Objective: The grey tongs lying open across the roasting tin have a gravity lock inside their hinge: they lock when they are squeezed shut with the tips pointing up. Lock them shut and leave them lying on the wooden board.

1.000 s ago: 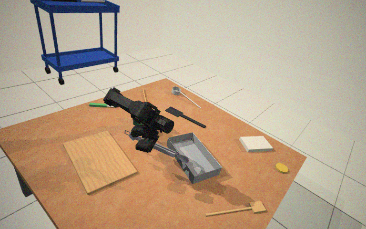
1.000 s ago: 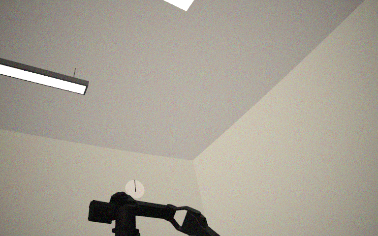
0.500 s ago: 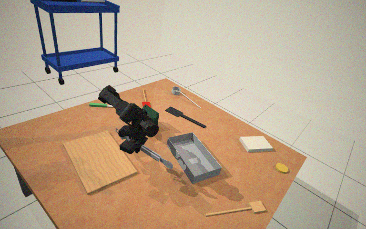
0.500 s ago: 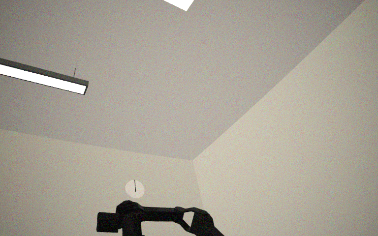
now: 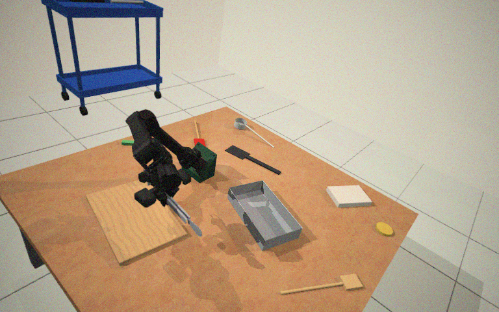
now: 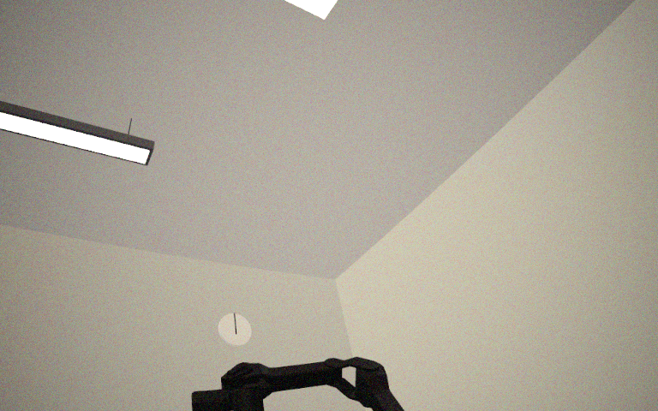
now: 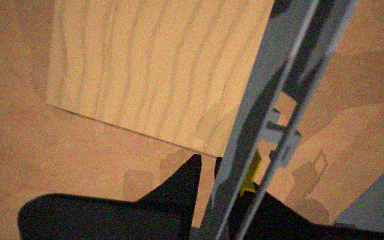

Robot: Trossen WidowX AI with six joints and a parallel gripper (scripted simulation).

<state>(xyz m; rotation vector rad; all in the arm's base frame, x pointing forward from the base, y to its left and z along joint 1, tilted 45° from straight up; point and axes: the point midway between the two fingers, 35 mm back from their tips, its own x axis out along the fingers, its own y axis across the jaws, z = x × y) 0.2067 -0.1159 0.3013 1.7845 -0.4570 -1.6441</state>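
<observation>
Right now the yellow lock piece is 5 cm above my gripper tip and 3 cm behind it. Round my gripper tip: wooden board: 13 cm below, 13 cm behind, 5 cm to the right; then grey roasting tin: 37 cm to the left, 14 cm ahead, 11 cm below; then black spatula: 61 cm to the left, 21 cm behind, 13 cm below.
</observation>
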